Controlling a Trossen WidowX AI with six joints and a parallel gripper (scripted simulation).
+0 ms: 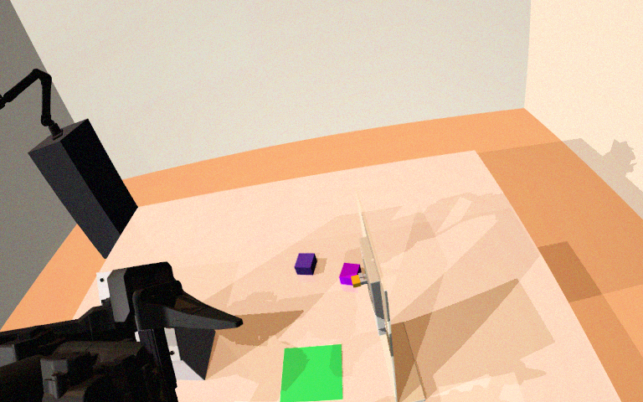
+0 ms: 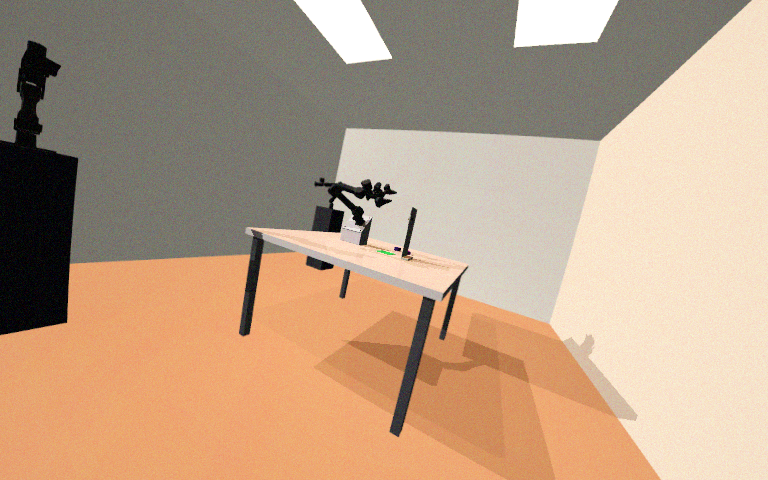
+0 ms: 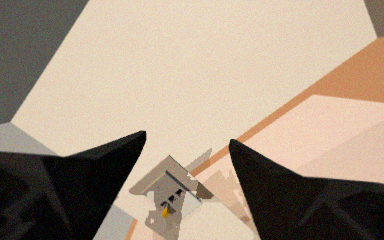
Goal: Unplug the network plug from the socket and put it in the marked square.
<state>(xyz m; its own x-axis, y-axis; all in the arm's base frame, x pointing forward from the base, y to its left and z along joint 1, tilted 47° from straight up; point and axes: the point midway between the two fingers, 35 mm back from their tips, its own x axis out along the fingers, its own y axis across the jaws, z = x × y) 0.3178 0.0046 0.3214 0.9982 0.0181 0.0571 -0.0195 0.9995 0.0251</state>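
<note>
Now: the network plug 18 cm to the left of my gripper tip, 11 cm below it and 8 cm ahead of it. From my gripper tip the other things lie so: upright panel (23 cm below, 17 cm to the left, 10 cm ahead); then green marked square (40 cm below, 18 cm to the left, 5 cm behind).
</note>
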